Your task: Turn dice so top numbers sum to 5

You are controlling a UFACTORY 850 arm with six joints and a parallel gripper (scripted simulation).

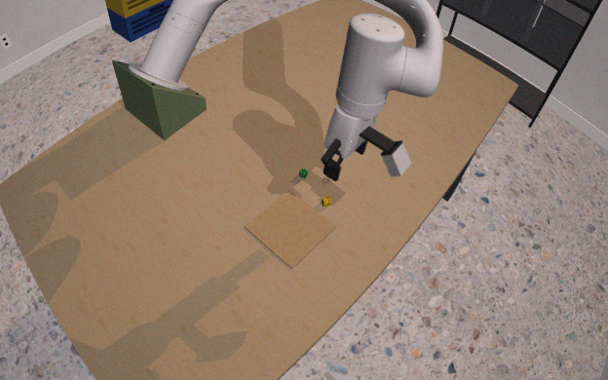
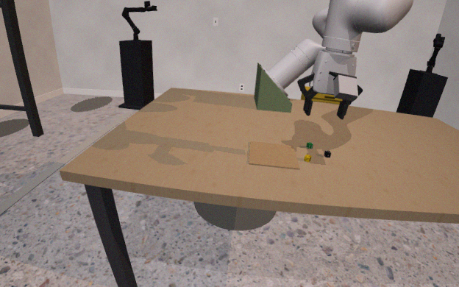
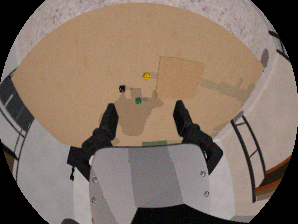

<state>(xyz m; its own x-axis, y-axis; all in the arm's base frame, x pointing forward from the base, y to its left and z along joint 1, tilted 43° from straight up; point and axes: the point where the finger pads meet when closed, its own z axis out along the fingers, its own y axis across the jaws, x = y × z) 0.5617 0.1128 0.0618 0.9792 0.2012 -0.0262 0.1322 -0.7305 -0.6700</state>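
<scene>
My gripper is now 2 cm past the yellow die, 1 cm to the left of it and 15 cm above it. From my hand the other things lie so: green die: 11 cm behind, 1 cm to the left, 15 cm below; then tan mat: 2 cm behind, 11 cm to the right, 16 cm below; then black die: 6 cm behind, 6 cm to the left, 15 cm below.
</scene>
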